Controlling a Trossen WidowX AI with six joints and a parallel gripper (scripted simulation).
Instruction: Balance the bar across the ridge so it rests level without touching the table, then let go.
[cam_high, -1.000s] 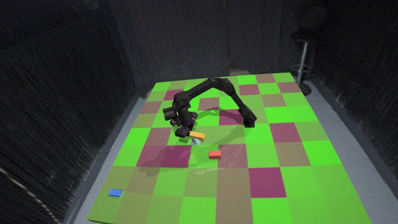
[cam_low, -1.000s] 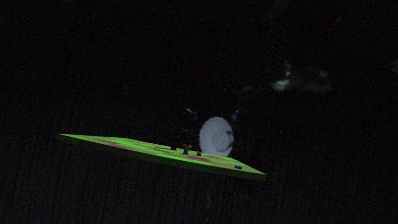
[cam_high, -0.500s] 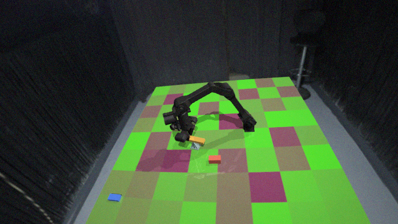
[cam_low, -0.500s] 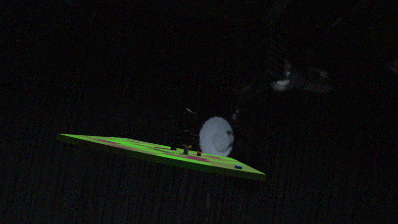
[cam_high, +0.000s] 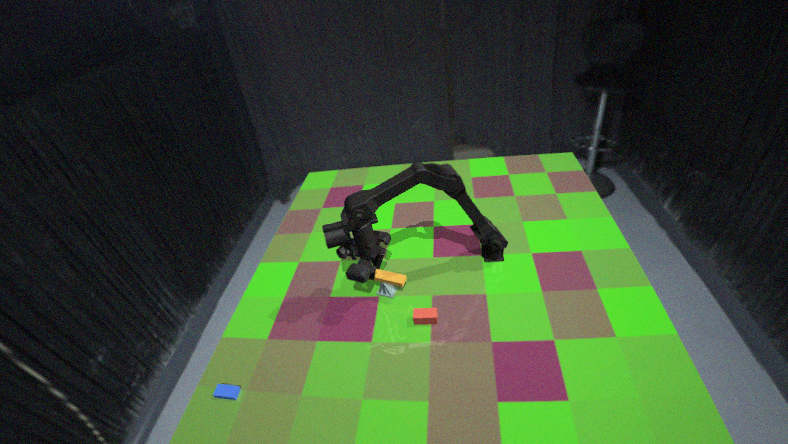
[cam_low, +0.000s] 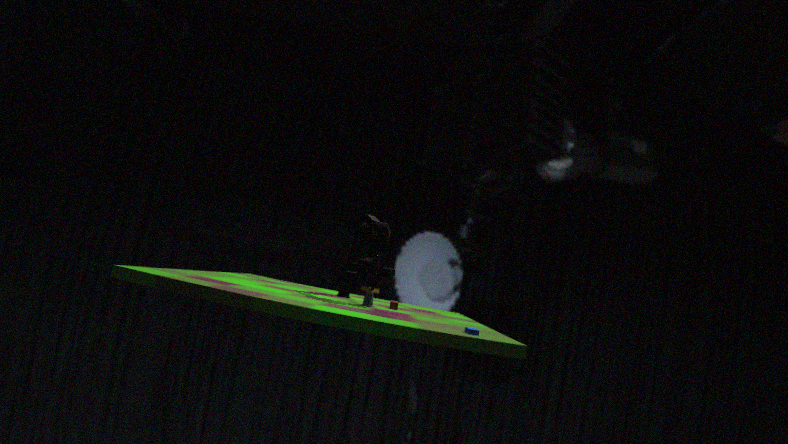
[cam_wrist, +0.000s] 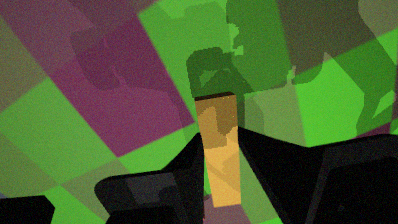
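Now: gripper tip 30 mm past the orange bar and 10 mm to the right of it. Also, from my gripper tip: blue block (370 mm ahead, 370 mm to the left, 60 mm below); red block (150 mm behind, 120 mm to the left, 50 mm below).
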